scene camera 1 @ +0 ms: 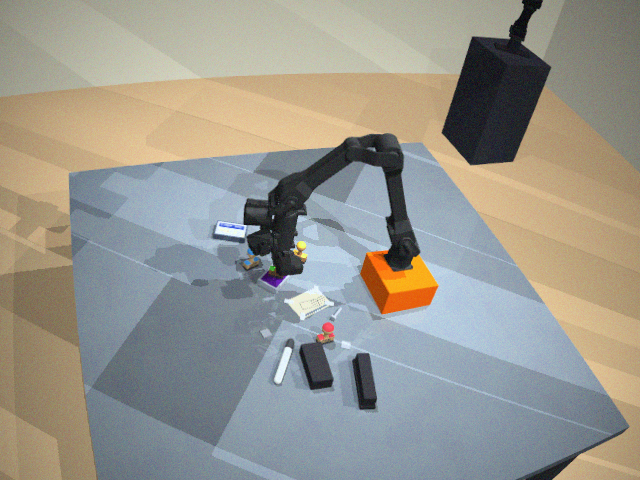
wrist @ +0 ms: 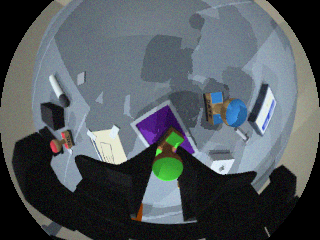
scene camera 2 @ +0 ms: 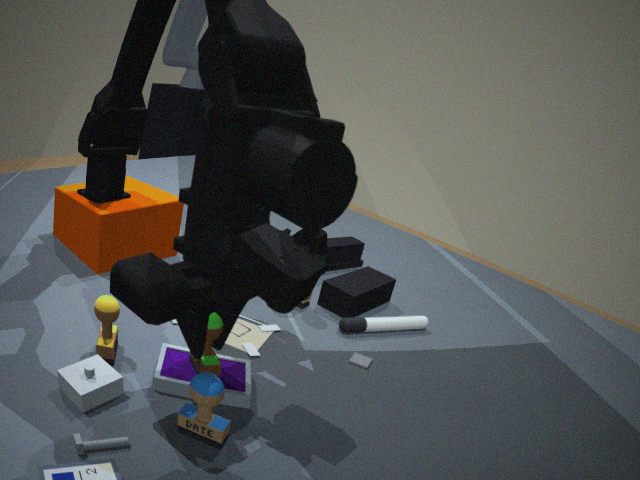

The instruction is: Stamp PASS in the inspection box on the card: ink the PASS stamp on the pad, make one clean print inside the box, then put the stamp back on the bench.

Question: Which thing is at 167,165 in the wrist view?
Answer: A green stamp.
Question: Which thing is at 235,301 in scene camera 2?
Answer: My gripper.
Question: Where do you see a card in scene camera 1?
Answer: At 312,301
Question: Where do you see a card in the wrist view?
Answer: At 107,143
